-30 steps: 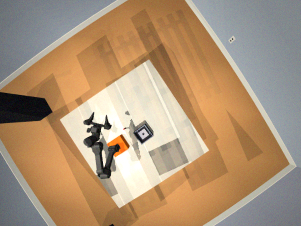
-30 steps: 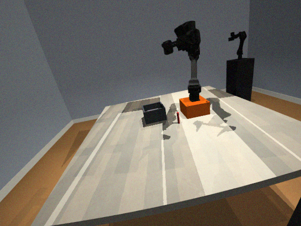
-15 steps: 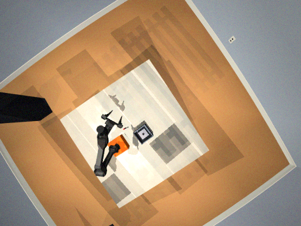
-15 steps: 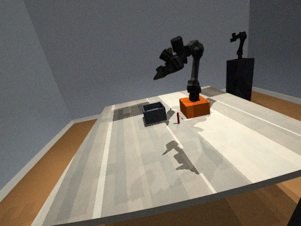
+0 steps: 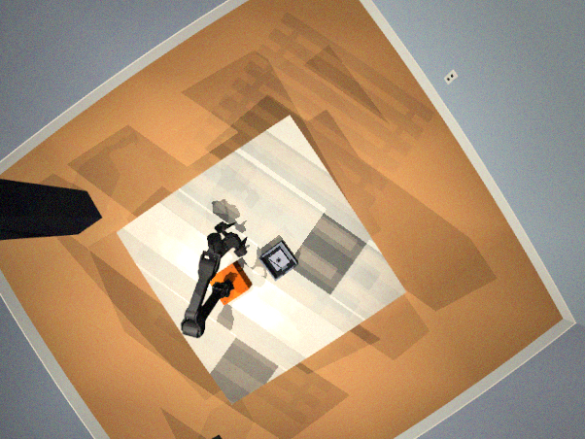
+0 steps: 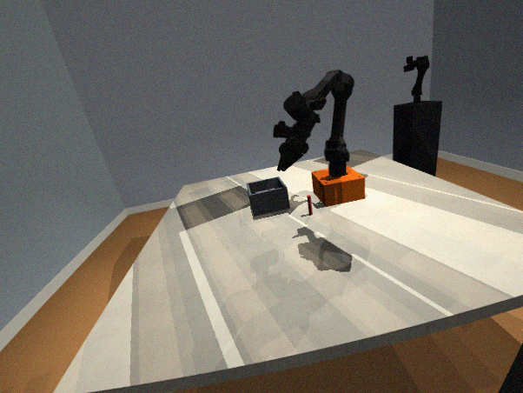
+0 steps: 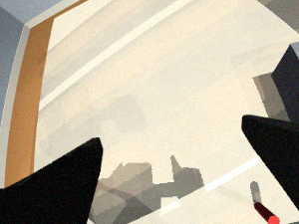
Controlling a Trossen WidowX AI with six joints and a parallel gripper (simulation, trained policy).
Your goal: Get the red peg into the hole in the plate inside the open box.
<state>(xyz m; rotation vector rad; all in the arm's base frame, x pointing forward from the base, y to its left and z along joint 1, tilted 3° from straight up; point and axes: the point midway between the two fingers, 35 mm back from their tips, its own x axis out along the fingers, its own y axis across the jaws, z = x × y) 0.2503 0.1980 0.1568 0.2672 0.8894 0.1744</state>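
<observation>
Right now the red peg is 19 cm below my gripper tip, 10 cm behind it and 9 cm to the right of it. Round my gripper tip: grey box (25 cm to the right, 20 cm below, 5 cm ahead); pale bottom plate (25 cm to the right, 18 cm below, 5 cm ahead).
</observation>
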